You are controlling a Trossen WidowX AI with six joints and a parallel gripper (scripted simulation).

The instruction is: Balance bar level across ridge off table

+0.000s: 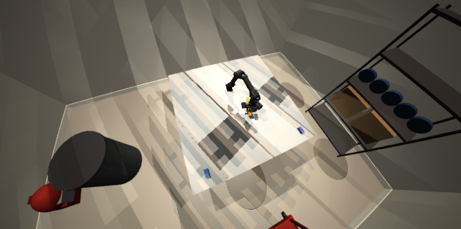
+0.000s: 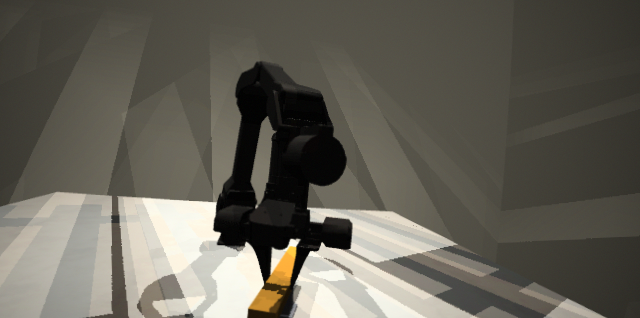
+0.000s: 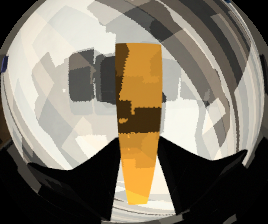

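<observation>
Right now my gripper tip is 30 mm past the orange bar and 10 mm to the right of it.
</observation>
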